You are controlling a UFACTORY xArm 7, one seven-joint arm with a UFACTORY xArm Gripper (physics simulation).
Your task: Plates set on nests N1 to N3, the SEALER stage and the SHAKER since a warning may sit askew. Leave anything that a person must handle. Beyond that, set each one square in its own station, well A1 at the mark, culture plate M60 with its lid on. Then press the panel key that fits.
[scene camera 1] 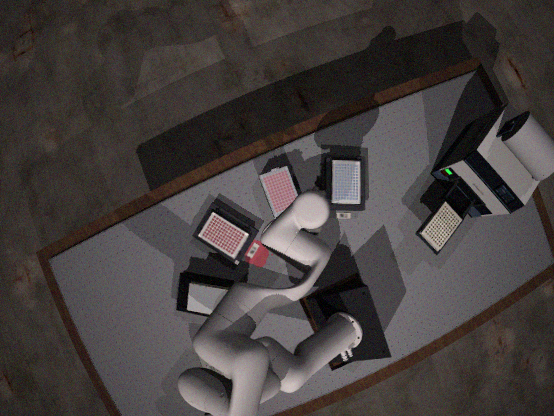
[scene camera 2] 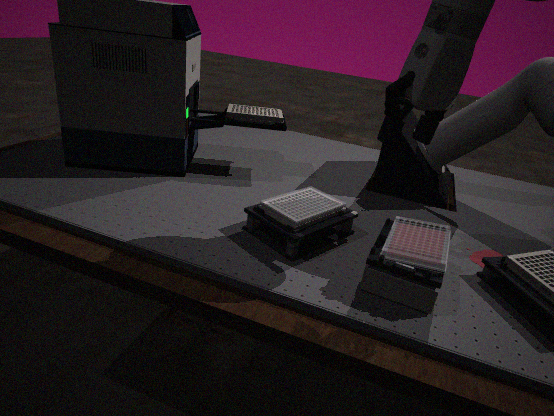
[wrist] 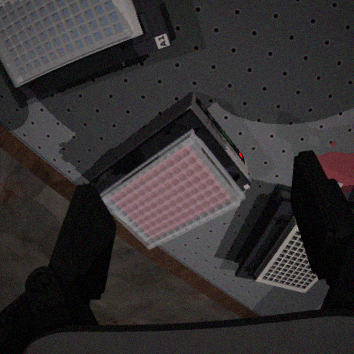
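Observation:
My gripper [scene camera 2: 411,117] [wrist: 194,191] is open and empty; its fingers frame the pink plate from above in the wrist view. The pink, clear-covered plate [scene camera 1: 280,190] [scene camera 2: 417,242] [wrist: 172,195] sits on a black device with a red light, shifted toward one side of it. A blue-welled plate [scene camera 1: 346,181] [scene camera 2: 305,206] [wrist: 65,35] rests on a raised black nest with an A1 tag [wrist: 162,41]. A red-welled plate [scene camera 1: 223,234] [scene camera 2: 537,267] [wrist: 287,267] looks off-centre on its nest. A pale plate [scene camera 1: 441,226] [scene camera 2: 255,111] lies on the machine's extended tray. Well marks are unreadable.
The white-and-dark machine [scene camera 1: 482,185] [scene camera 2: 120,90] shows a green light. A red patch [scene camera 1: 256,256] [scene camera 2: 485,258] [wrist: 337,165] lies beside the red-welled plate's nest. A black frame [scene camera 1: 183,295] with a pale inside and a dark wedge-shaped housing [scene camera 1: 372,325] [scene camera 2: 407,180] stand near the arm.

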